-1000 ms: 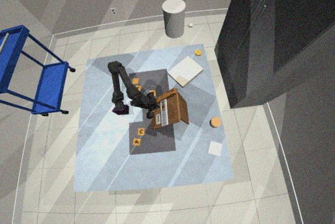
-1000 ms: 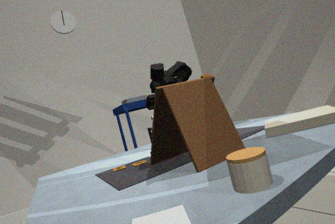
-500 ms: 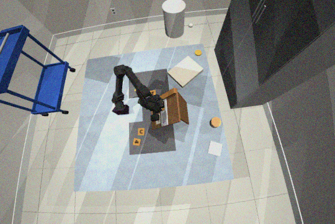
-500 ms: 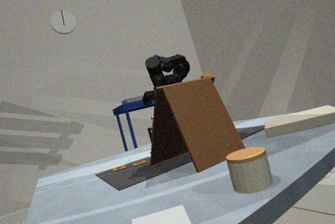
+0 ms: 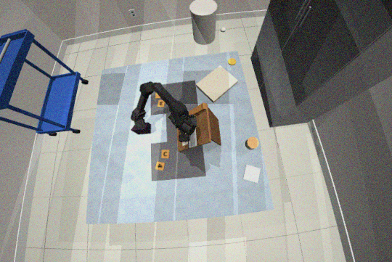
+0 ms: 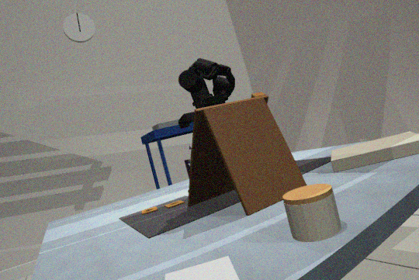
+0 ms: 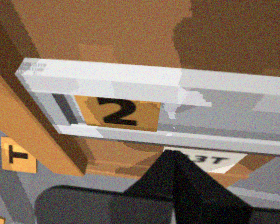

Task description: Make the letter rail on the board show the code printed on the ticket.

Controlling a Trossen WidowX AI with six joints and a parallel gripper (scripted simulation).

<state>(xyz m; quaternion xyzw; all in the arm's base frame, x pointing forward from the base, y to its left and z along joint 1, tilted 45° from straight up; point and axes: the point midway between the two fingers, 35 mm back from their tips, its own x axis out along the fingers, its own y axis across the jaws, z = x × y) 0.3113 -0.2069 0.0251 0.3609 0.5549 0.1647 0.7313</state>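
The white ticket is 9 cm below my gripper tip, 4 cm to the right of it and 4 cm behind it. The rest, counted from my gripper tip: cream slab (37 cm to the left, 30 cm ahead, 16 cm below); tan-lidded jar (41 cm ahead, 17 cm to the right, 15 cm below); white card (36 cm to the right, 35 cm ahead, 18 cm below).
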